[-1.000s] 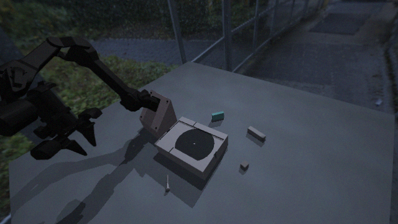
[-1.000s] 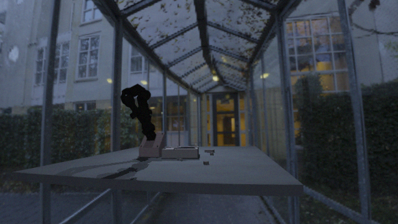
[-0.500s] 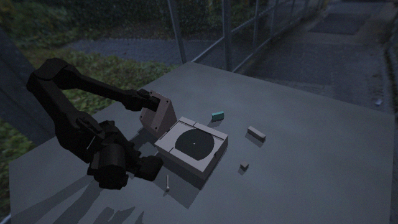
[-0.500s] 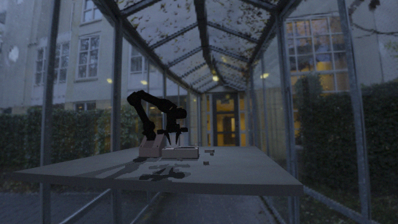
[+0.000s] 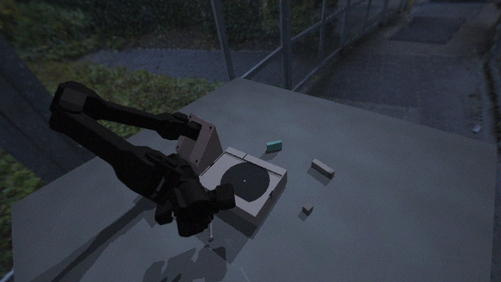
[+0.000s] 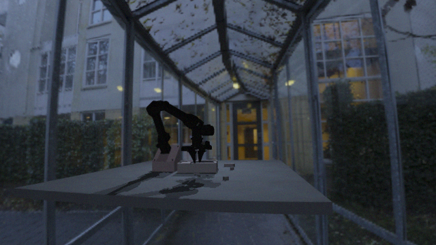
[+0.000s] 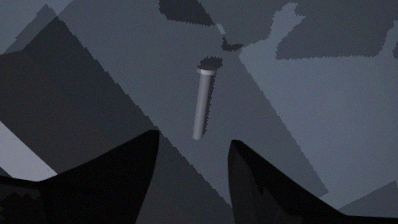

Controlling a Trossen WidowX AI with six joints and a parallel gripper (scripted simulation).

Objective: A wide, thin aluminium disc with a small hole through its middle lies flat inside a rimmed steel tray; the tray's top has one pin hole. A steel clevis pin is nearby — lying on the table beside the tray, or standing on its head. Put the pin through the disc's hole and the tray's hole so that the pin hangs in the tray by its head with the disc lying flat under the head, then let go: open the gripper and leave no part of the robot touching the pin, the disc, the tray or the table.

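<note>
Now: gripper tip 7 cm above the steel clevis pin and 1 cm past it. From my gripper tip the other things lie so: dark aluminium disc (17 cm to the left, 2 cm below, 1 cm behind); then teal block (38 cm to the left, 5 cm below, 5 cm behind); then rimmed steel tray (17 cm to the left, 3 cm below, 3 cm behind).
</note>
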